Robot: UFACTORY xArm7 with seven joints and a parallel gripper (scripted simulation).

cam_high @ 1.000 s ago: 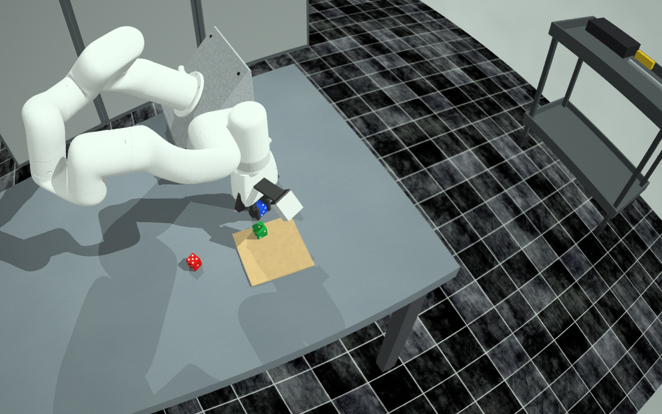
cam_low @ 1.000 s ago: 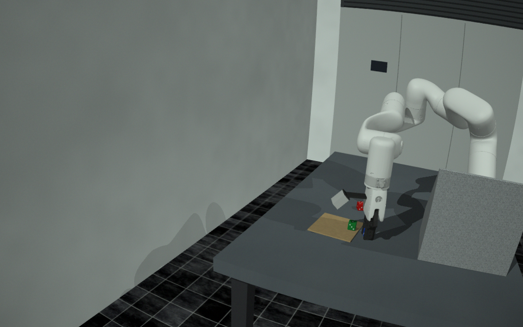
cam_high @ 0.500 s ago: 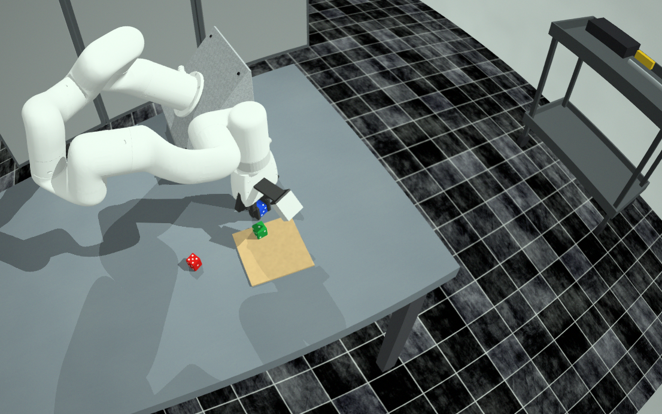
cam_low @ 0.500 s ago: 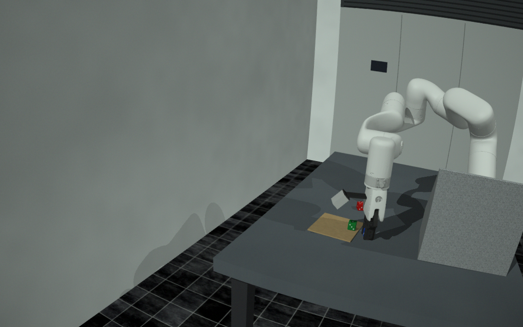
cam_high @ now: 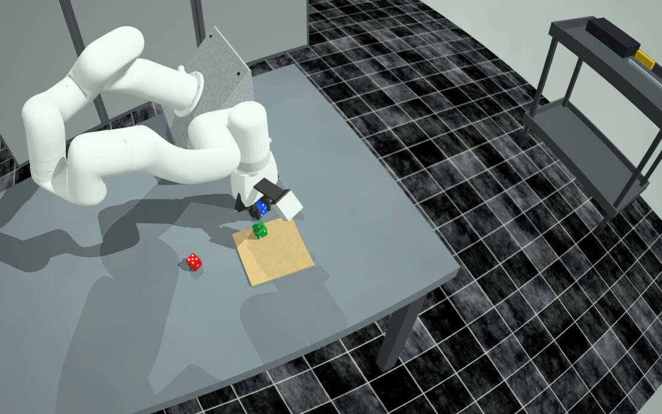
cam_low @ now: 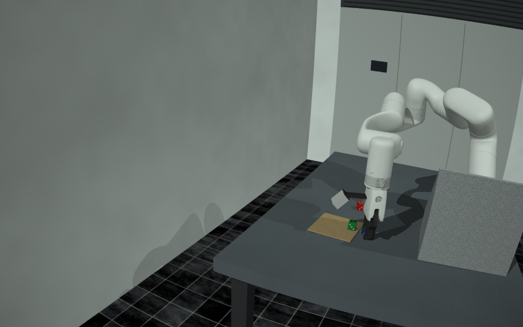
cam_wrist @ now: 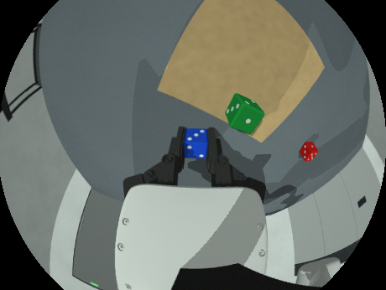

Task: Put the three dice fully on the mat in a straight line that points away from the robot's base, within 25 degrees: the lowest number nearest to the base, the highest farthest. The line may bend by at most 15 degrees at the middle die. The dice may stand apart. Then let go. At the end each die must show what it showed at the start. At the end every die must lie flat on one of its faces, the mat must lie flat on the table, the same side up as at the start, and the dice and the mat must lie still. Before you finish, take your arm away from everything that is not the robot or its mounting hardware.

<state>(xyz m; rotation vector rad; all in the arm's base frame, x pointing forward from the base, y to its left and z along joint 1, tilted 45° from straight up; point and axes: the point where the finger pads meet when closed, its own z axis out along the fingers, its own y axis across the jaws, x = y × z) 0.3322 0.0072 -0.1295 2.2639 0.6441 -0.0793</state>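
The tan mat is 11 cm ahead of my hand, 1 cm to the right of it and 2 cm below it. From my hand the other things lie so: red die: 9 cm ahead, 18 cm to the right, 1 cm below; green die: 6 cm ahead, 2 cm to the right; blue die: 1 cm below.
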